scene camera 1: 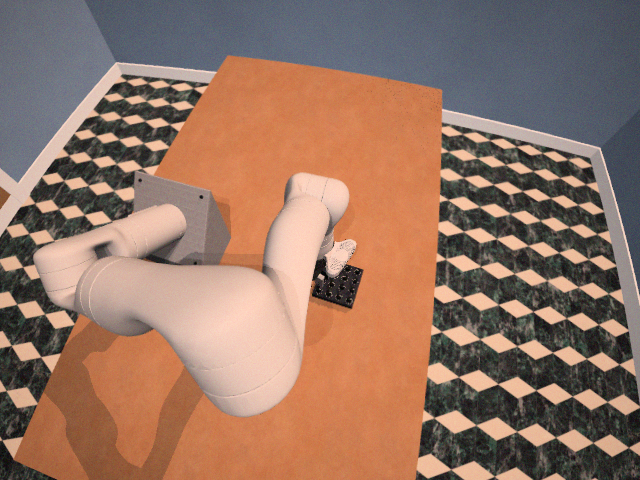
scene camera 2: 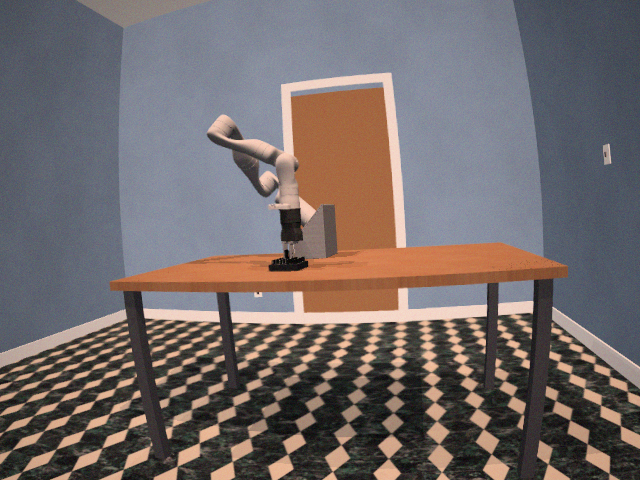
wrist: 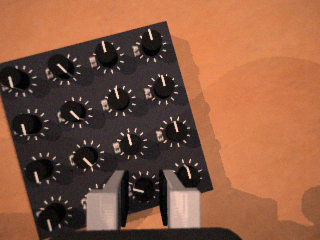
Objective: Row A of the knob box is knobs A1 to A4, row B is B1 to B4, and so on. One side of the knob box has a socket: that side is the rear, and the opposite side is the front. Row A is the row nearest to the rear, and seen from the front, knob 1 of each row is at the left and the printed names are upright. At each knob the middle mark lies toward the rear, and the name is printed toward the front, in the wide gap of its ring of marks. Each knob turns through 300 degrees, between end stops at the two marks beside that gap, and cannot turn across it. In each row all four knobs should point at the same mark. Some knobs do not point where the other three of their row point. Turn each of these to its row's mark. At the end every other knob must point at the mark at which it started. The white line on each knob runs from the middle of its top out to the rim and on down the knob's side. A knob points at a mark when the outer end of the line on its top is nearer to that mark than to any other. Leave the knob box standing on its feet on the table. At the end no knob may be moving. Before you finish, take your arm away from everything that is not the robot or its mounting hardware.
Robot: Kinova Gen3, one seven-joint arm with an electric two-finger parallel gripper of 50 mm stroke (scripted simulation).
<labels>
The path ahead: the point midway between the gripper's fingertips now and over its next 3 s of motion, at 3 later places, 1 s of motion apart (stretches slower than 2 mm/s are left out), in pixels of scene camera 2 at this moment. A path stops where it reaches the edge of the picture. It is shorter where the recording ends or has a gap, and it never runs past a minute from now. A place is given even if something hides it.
My gripper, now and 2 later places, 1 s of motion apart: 289,259; 288,248; 286,218
</labels>
